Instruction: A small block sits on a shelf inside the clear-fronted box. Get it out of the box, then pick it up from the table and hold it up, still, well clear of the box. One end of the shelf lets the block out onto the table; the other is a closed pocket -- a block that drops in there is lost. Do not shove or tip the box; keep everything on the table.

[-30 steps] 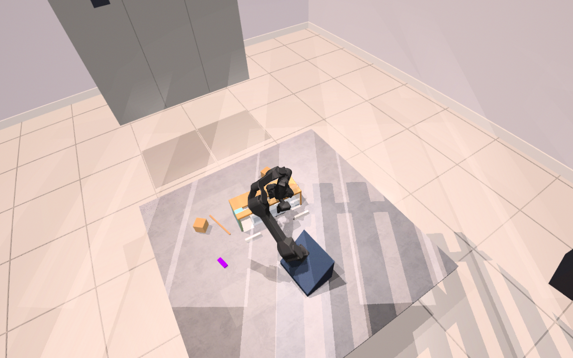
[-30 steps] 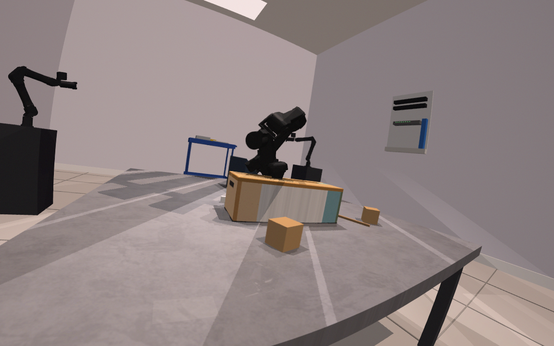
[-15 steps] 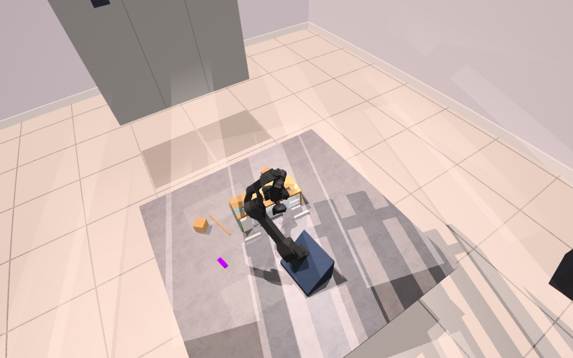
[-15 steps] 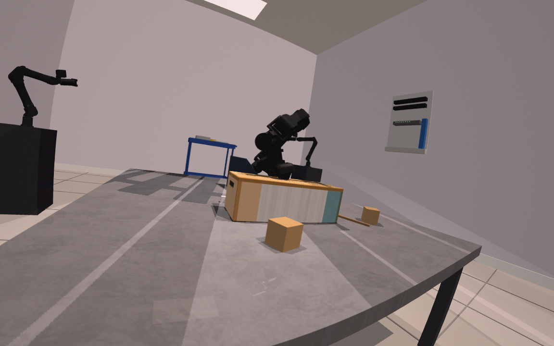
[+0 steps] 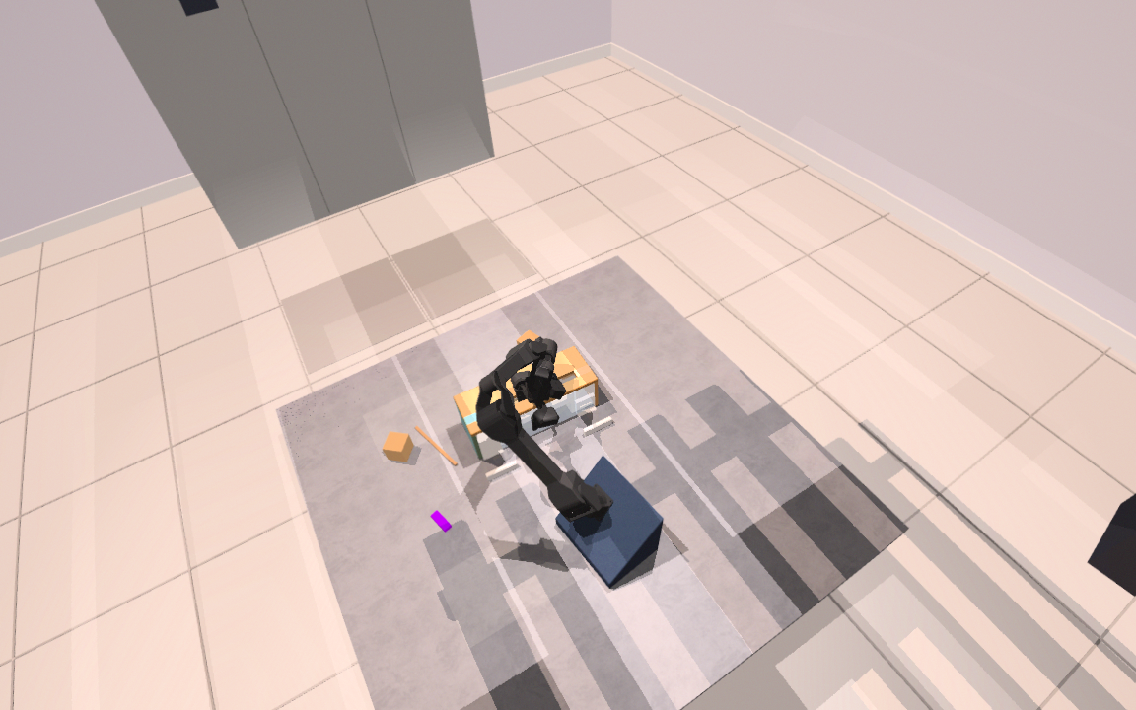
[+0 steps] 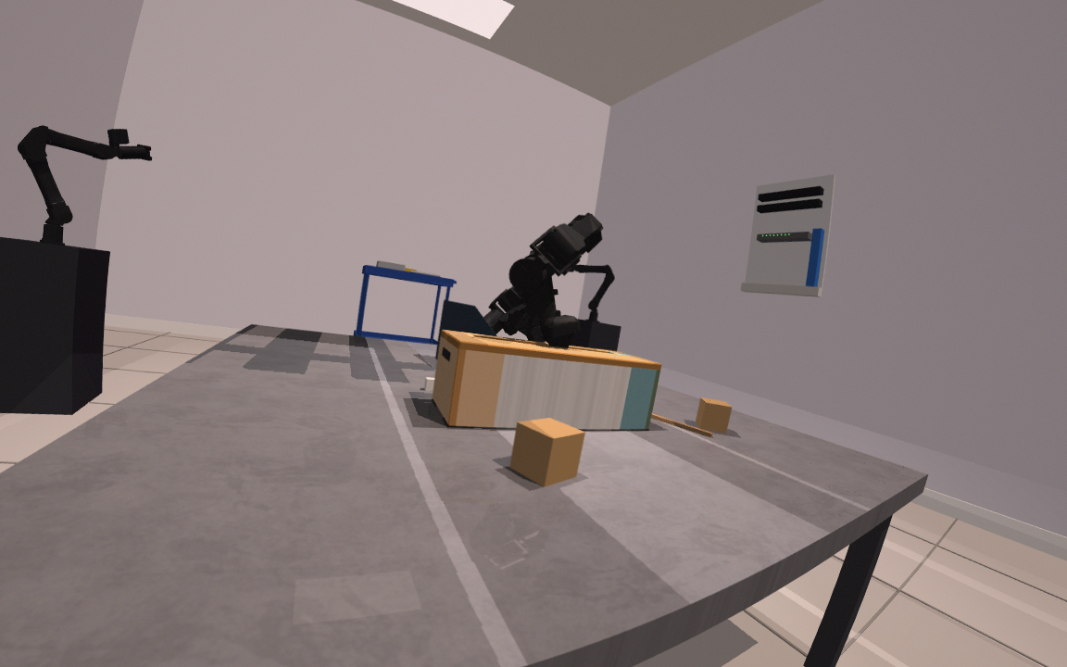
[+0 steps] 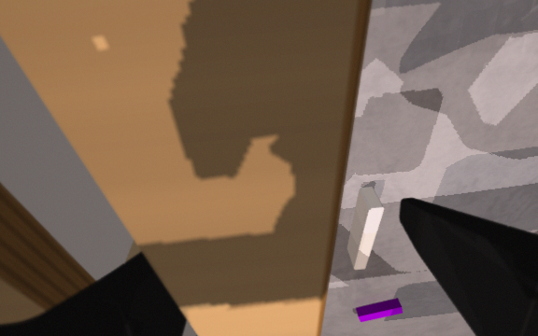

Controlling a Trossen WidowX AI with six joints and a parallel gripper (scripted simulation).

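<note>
Now: gripper tip 6 cm short of the tan block and 1 cm to the right of it. Also, from my gripper tip: thin wooden stick: 15 cm ahead, 23 cm to the left, 8 cm below; then box: 3 cm ahead, 4 cm to the right, 2 cm below.
</note>
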